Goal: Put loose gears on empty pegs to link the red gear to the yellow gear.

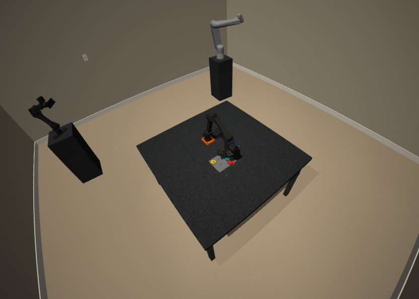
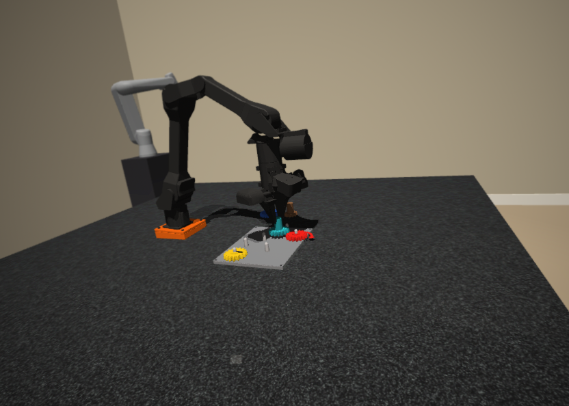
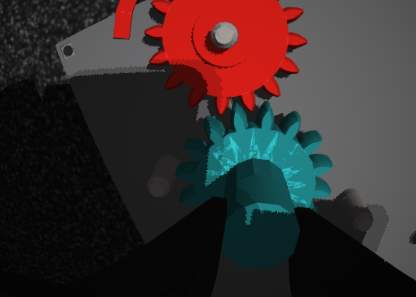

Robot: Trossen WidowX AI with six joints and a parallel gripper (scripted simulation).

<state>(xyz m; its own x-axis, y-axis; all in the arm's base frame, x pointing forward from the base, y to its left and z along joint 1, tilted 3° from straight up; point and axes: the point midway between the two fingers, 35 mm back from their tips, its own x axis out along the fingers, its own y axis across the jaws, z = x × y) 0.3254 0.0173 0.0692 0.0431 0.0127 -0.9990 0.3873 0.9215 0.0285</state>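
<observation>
The teal gear lies 1 cm below my gripper tip. Also, from my gripper tip: red gear 5 cm ahead, 3 cm below; then yellow gear 5 cm behind, 13 cm to the right, 3 cm below; then brown gear 5 cm behind, 17 cm to the left, 3 cm below.
</observation>
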